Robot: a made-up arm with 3 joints. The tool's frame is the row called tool. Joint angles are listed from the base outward.
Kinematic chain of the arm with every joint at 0, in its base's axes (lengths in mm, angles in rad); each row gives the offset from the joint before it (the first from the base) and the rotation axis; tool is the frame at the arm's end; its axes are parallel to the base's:
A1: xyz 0 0 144 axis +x
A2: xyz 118 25 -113 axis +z
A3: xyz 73 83 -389 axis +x
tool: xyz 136 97 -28
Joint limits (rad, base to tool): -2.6..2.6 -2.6..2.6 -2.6..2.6
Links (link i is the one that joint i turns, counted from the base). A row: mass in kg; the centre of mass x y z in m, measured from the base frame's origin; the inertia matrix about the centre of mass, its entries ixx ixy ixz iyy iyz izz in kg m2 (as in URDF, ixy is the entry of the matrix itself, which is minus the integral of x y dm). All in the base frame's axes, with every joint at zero. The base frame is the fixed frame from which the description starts. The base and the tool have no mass.
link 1: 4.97; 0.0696 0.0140 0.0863; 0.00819 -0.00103 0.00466 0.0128 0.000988 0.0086
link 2: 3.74; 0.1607 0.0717 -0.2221; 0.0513 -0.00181 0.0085 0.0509 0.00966 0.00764
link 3: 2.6; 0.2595 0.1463 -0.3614; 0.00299 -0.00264 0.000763 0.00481 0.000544 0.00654
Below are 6 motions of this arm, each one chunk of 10 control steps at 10 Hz.
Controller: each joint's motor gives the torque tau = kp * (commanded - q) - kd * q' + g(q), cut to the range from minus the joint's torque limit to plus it. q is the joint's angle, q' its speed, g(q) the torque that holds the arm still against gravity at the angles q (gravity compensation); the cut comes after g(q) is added. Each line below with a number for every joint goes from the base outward.
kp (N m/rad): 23 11 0.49
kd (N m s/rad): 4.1 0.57 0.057
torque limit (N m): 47 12 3.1
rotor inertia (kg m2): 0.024 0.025 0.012
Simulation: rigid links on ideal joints. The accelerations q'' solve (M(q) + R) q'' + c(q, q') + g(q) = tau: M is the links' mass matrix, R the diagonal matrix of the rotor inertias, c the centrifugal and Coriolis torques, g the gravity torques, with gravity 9.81 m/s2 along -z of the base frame. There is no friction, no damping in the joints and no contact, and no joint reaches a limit. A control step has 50 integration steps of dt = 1/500 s. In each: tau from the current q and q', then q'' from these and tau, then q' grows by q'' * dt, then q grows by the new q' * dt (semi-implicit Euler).
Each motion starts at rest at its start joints. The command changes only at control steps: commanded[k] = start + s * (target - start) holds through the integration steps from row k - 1 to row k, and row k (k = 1, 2, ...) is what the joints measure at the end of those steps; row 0 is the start. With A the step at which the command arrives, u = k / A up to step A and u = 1 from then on. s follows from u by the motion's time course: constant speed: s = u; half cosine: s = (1 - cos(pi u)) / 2; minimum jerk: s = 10 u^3 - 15 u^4 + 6 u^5; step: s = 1 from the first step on.
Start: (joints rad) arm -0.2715 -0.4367 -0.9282
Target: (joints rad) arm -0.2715 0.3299 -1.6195
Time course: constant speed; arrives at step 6
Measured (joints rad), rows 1 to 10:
1: -0.2864 -0.3614 -0.9594
2: -0.3045 -0.2250 -1.0415
3: -0.3114 -0.0790 -1.1654
4: -0.3068 0.0618 -1.3108
5: -0.2954 0.1972 -1.4550
6: -0.2815 0.3289 -1.5827
7: -0.2633 0.4003 -1.6438
8: -0.2441 0.3881 -1.6227
9: -0.2310 0.3455 -1.5701
10: -0.2284 0.3224 -1.5326

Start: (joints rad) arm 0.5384 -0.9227 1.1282
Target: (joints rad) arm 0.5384 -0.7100 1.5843
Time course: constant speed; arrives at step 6
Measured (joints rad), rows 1 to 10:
1: 0.5341 -0.9016 1.1460
2: 0.5286 -0.8627 1.1905
3: 0.5266 -0.8224 1.2566
4: 0.5280 -0.7843 1.3384
5: 0.5312 -0.7469 1.4296
6: 0.5349 -0.7096 1.5231
7: 0.5425 -0.6954 1.5935
8: 0.5500 -0.6986 1.6301
9: 0.5528 -0.7027 1.6395
10: 0.5516 -0.7052 1.6296

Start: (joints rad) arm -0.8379 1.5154 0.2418
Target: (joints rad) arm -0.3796 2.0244 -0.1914
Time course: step
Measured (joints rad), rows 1 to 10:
1: -0.7558 1.7841 0.1437
2: -0.6025 2.1887 0.0030
3: -0.5382 2.2018 -0.0623
4: -0.4986 2.0657 -0.1290
5: -0.4397 1.9846 -0.2207
6: -0.3766 1.9603 -0.3105
7: -0.3269 1.9575 -0.3632
8: -0.2973 1.9590 -0.3672
9: -0.2866 1.9654 -0.3321
10: -0.2910 1.9786 -0.2756

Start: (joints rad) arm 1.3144 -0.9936 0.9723
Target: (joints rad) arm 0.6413 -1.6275 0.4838
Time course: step
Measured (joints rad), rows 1 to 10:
1: 1.2928 -1.1778 0.7799
2: 1.1828 -1.4281 0.4146
3: 1.0075 -1.6053 0.0331
4: 0.8171 -1.7088 -0.2728
5: 0.6480 -1.7570 -0.4136
6: 0.5203 -1.7654 -0.3480
7: 0.4413 -1.7444 -0.1063
8: 0.4100 -1.7056 0.2313
9: 0.4211 -1.6675 0.5632
10: 0.4645 -1.6481 0.7992

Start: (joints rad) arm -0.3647 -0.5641 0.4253
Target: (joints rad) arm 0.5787 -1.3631 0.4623
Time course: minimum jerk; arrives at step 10
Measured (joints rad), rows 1 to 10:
1: -0.3627 -0.5700 0.4247
2: -0.3490 -0.6082 0.4216
3: -0.3115 -0.7047 0.4182
4: -0.2442 -0.8554 0.4239
5: -0.1488 -1.0298 0.4469
6: -0.0302 -1.1941 0.4833
7: 0.1056 -1.3229 0.5178
8: 0.2489 -1.3977 0.5317
9: 0.3863 -1.4089 0.5111
10: 0.5040 -1.3644 0.4528

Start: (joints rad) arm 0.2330 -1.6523 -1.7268
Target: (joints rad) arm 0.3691 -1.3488 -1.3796
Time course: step
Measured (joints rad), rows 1 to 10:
1: 0.2302 -1.5304 -1.7761
2: 0.2385 -1.3535 -1.7576
3: 0.2764 -1.2996 -1.5857
4: 0.3289 -1.3245 -1.3671
5: 0.3721 -1.3338 -1.2163
6: 0.4006 -1.3184 -1.1528
7: 0.4182 -1.3058 -1.1489
8: 0.4270 -1.3083 -1.1819
9: 0.4269 -1.3198 -1.2388
10: 0.4189 -1.3328 -1.3068

